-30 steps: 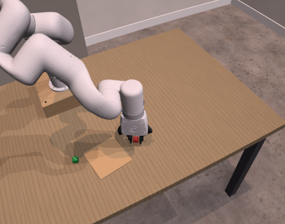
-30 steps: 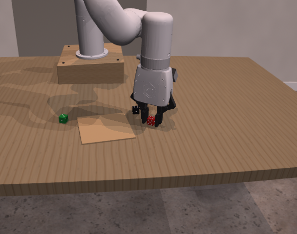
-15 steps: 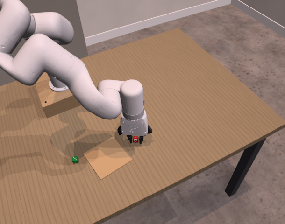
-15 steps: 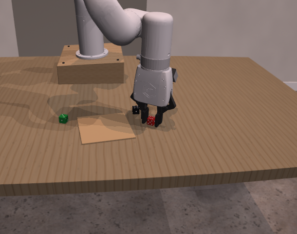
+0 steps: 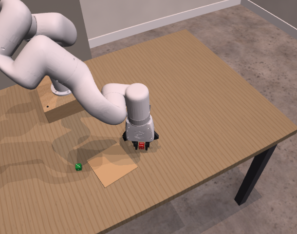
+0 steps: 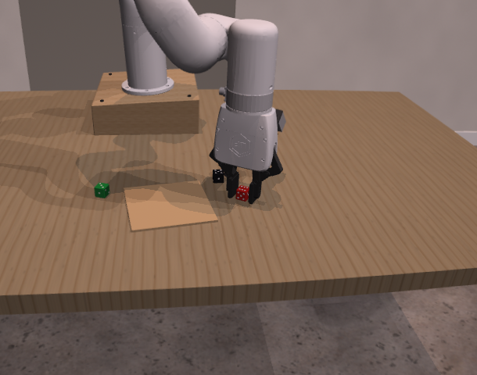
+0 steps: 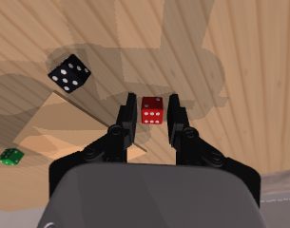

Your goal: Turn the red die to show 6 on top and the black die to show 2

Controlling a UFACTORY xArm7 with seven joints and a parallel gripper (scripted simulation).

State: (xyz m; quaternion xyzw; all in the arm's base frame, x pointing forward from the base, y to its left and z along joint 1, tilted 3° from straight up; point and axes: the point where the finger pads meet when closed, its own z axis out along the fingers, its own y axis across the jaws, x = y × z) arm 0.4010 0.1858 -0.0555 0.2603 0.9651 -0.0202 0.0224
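My hand is 1 cm above the red die. Also, from my hand: tan mat (13 cm to the right, 2 cm below, 2 cm ahead); then green die (25 cm to the right, 2 cm behind, 1 cm below); then black die (7 cm behind, 4 cm to the right, 1 cm below).
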